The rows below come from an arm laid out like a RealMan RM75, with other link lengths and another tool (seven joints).
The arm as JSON. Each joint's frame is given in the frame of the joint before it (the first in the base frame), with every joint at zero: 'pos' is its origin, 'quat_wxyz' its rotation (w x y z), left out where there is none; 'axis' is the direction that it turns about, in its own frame. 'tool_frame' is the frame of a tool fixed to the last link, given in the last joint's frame.
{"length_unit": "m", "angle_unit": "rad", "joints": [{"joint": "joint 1", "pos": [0.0, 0.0, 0.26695], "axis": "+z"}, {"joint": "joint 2", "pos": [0.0, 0.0, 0.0], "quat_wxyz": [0.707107, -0.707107, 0.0, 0.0], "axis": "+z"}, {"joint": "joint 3", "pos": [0.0, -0.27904, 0.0], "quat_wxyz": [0.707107, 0.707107, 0.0, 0.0], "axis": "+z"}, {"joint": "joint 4", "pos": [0.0, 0.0, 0.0], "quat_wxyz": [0.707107, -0.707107, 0.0, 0.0], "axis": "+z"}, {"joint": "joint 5", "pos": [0.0, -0.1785, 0.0], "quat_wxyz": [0.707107, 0.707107, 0.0, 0.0], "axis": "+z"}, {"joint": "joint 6", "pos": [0.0, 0.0, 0.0], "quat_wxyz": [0.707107, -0.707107, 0.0, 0.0], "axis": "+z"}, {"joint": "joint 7", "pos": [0.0, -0.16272, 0.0], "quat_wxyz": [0.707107, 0.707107, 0.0, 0.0], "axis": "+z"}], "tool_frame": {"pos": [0.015, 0.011, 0.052], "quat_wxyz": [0.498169, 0.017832, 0.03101, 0.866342]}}
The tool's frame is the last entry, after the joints.
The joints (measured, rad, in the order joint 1, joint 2, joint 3, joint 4, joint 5, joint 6, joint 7), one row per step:
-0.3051 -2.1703 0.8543 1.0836 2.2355 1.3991 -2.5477
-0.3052 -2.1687 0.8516 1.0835 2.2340 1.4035 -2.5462
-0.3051 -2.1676 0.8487 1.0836 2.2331 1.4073 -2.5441
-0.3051 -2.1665 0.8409 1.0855 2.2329 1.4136 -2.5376
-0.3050 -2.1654 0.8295 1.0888 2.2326 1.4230 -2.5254
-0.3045 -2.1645 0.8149 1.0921 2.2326 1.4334 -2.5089
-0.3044 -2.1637 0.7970 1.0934 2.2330 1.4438 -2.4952
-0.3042 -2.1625 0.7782 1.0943 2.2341 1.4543 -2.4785
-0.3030 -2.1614 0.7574 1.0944 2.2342 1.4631 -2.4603
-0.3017 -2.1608 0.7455 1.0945 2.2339 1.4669 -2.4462
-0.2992 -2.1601 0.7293 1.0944 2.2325 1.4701 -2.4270
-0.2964 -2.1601 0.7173 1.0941 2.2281 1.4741 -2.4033
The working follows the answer.
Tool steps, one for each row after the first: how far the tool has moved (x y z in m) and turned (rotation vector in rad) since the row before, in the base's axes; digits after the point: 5 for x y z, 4 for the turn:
0.00002 -0.00025 0.00079 -0.0006 -0.0018 -0.0011
-0.00006 -0.00027 0.00069 -0.0002 -0.0012 -0.0012
-0.00020 -0.00016 0.00165 0.0023 -0.0001 -0.0041
-0.00008 -0.00031 0.00229 0.0034 0.0008 -0.0087
-0.00038 -0.00048 0.00267 0.0049 0.0015 -0.0105
-0.00083 -0.00043 0.00284 0.0062 -0.0013 -0.0053
-0.00117 -0.00056 0.00300 0.0065 0.0005 -0.0070
-0.00171 -0.00053 0.00337 0.0096 0.0002 -0.0057
-0.00119 -0.00032 0.00203 0.0069 0.0022 -0.0057
-0.00189 -0.00032 0.00291 0.0115 0.0030 -0.0067
-0.00067 -0.00067 0.00198 0.0090 0.0028 -0.0136

Tool pose at each row, in the base's axes (x y z in m, rotation vector in rad; rounded; the steps above come from the unrounded poses):
-0.29360 0.32568 -0.04010 -2.5208 0.8082 0.1535
-0.29358 0.32543 -0.03931 -2.5206 0.8090 0.1507
-0.29364 0.32516 -0.03863 -2.5201 0.8102 0.1487
-0.29384 0.32500 -0.03698 -2.5162 0.8146 0.1481
-0.29392 0.32469 -0.03469 -2.5093 0.8248 0.1474
-0.29430 0.32421 -0.03202 -2.5002 0.8371 0.1476
-0.29513 0.32378 -0.02918 -2.4919 0.8414 0.1465
-0.29630 0.32321 -0.02618 -2.4827 0.8485 0.1473
-0.29800 0.32268 -0.02281 -2.4712 0.8529 0.1494
-0.29919 0.32236 -0.02079 -2.4624 0.8589 0.1527
-0.30108 0.32204 -0.01787 -2.4490 0.8651 0.1586
-0.30175 0.32137 -0.01590 -2.4346 0.8803 0.1607

